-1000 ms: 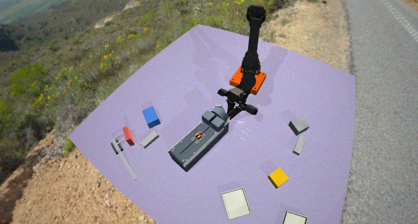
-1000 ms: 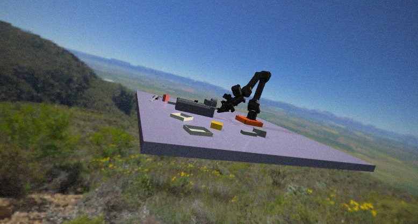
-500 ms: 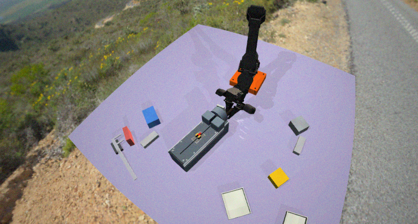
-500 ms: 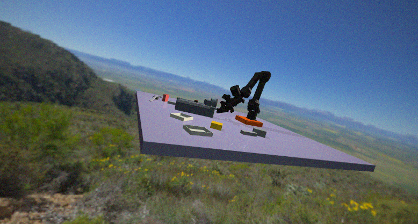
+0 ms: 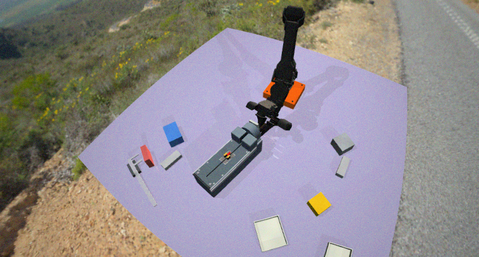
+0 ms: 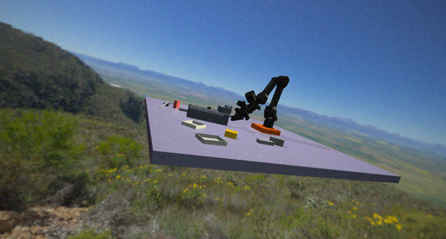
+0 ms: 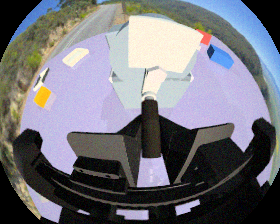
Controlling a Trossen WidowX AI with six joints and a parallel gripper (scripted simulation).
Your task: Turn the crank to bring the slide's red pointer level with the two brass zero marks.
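The dark crank handle is 2 cm behind my gripper tip and 2 cm above it. Also, from my gripper tip: red pointer: 15 cm ahead, 5 cm above, 3 cm to the right; yellow block: 32 cm to the left, 14 cm ahead, 2 cm below; grey cube: 32 cm to the left, 15 cm behind, 2 cm below.
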